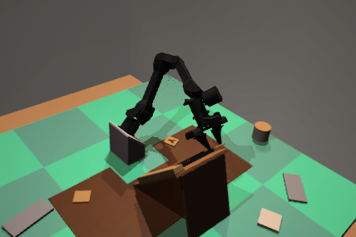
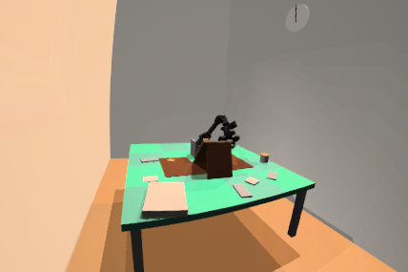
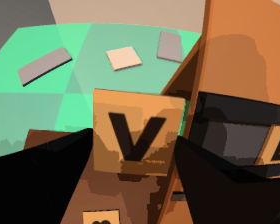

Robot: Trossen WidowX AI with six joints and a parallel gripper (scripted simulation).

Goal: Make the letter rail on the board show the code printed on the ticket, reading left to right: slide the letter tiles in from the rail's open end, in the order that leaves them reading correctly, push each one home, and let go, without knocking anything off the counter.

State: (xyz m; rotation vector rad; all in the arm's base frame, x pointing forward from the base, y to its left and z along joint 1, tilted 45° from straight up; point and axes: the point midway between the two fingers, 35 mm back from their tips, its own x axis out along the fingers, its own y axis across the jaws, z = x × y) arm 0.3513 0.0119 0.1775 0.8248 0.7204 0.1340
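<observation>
Now: the white ticket 14 cm to the right of my gripper tip, 9 cm behind it and 7 cm below it. Round my gripper tip: large beige slab (62 cm to the right, 28 cm ahead, 16 cm below); mat (18 cm below, 18 cm behind, 15 cm to the right).
</observation>
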